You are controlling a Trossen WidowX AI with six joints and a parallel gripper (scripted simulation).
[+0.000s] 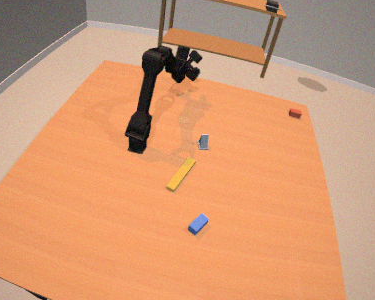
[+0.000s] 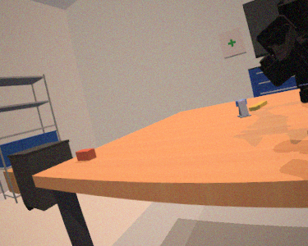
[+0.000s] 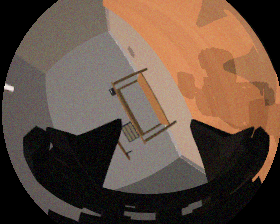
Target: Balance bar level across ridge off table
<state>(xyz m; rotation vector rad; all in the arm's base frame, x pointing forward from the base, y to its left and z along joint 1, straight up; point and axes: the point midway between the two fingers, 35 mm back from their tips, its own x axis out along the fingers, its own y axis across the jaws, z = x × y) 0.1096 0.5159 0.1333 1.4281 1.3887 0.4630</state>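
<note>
Now: the yellow bar 9 cm ahead of my gripper tip, 63 cm to the right of it and 11 cm below it. The rest, counted from my gripper tip: small red block (62 cm ahead, 5 cm to the right, 10 cm below); blue block (18 cm ahead, 83 cm to the right, 10 cm below).
</note>
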